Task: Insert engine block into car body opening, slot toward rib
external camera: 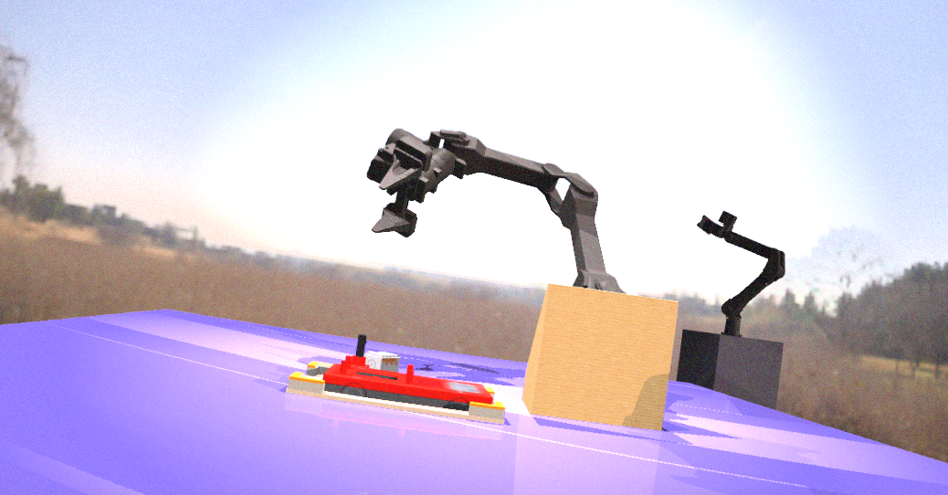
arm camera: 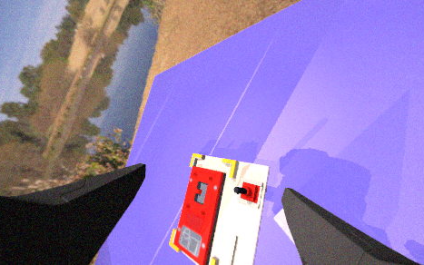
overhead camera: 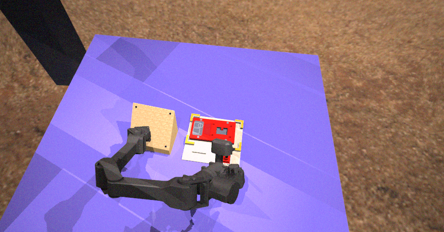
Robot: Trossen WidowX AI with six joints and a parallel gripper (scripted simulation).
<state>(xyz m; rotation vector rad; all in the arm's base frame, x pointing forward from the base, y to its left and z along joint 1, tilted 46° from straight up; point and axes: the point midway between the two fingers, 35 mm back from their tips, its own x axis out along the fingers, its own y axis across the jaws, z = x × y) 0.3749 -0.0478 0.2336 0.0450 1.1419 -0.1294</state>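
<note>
Right now the grey engine block is 24 cm below my gripper tip, 4 cm behind it and 2 cm to the left of it. Also, from my gripper tip: black peg (22 cm below, 11 cm to the left, 1 cm behind); beige base plate (24 cm below, 22 cm to the left, 6 cm behind).
</note>
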